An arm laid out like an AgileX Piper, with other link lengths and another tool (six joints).
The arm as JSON. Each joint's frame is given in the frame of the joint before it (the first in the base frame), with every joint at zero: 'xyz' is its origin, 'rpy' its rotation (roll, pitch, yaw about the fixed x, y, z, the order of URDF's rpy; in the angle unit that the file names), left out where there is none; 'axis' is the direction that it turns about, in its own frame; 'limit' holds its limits. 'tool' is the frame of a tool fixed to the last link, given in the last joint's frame.
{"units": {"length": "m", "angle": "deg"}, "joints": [
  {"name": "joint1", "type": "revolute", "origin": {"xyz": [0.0, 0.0, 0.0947]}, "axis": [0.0, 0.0, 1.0], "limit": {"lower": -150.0, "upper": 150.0}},
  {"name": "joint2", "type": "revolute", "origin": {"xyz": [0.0, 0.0, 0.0], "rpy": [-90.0, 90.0, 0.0]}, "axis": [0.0, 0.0, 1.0], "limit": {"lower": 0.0, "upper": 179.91}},
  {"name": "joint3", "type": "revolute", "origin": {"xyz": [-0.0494, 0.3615, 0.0], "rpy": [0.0, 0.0, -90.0]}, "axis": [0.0, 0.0, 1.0], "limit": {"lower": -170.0, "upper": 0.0}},
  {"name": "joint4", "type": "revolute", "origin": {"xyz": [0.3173, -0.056, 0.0], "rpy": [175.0, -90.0, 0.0]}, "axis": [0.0, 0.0, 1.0], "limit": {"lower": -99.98, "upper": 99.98}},
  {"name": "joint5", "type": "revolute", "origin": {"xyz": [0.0, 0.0, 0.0], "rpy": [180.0, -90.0, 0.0]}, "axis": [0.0, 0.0, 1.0], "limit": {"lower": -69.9, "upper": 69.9}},
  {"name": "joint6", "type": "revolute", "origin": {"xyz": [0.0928, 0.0, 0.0], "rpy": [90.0, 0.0, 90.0]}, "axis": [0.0, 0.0, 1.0], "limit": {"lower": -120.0, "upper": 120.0}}
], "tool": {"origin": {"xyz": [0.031, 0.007, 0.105], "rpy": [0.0, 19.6, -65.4]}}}
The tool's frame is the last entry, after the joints.
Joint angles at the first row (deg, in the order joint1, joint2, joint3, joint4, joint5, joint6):
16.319 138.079 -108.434 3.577 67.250 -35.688
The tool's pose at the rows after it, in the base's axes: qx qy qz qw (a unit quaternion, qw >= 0); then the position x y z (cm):
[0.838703 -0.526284 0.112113 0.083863 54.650 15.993 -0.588]
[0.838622 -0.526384 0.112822 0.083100 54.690 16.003 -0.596]
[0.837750 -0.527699 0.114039 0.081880 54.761 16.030 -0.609]
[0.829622 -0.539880 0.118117 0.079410 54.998 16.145 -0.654]
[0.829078 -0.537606 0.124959 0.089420 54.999 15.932 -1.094]
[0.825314 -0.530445 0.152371 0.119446 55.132 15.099 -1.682]
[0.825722 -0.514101 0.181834 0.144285 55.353 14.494 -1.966]
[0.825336 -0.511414 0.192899 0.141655 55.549 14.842 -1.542]
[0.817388 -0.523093 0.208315 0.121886 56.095 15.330 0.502]
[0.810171 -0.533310 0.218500 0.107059 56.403 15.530 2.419]
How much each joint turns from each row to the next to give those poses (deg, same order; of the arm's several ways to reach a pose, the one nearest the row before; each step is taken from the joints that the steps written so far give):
0.001 0.001 -0.002 0.000 0.001 0.409
-0.001 0.000 0.001 0.000 -0.120 -0.009
0.000 -0.001 0.000 0.000 -0.229 0.139
0.000 0.001 0.000 -0.101 -0.843 1.588
0.256 0.441 0.001 -1.482 -0.093 0.766
0.751 0.687 0.001 -5.127 -0.001 2.653
0.939 0.497 0.000 -4.983 0.000 1.591
0.538 -0.405 -0.001 -0.922 -0.482 0.544
0.205 -2.089 0.001 0.000 -0.925 1.232
0.000 -1.911 -0.003 0.111 -0.303 0.905

